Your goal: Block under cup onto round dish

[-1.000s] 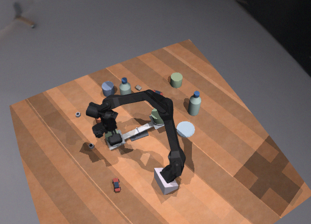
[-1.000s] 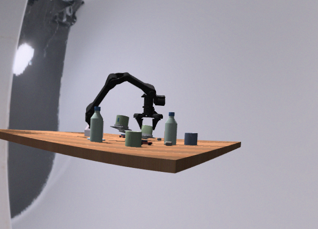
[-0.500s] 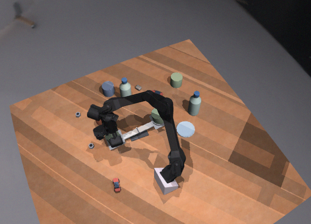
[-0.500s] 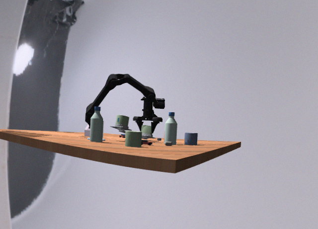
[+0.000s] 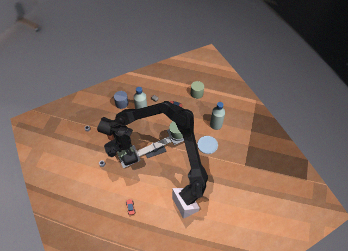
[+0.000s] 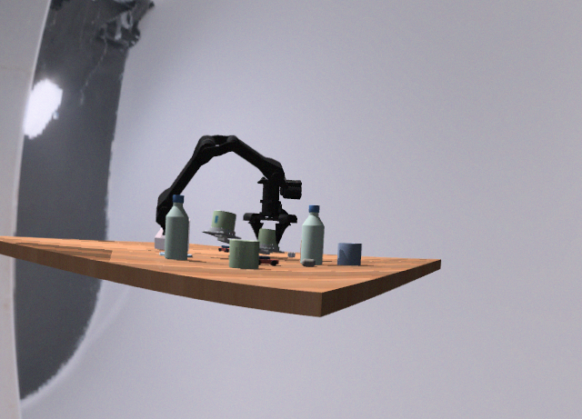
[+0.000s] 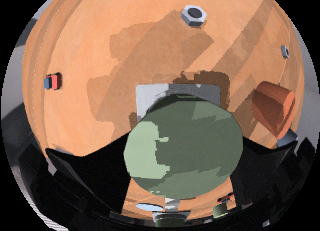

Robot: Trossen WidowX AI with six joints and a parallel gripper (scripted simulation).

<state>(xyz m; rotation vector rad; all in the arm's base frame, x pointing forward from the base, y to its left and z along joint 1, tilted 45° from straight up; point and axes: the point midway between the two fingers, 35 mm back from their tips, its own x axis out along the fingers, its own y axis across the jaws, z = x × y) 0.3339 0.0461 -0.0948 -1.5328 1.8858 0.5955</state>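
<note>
My gripper tip is 1 cm above the grey block. The rest, counted from my gripper tip: orange-brown cylinder: 16 cm ahead, 3 cm to the right, 1 cm below; then pale blue round dish: 36 cm to the right, 15 cm behind, 4 cm below; then blue cylinder: 33 cm ahead, 14 cm to the right, 1 cm below.
</note>
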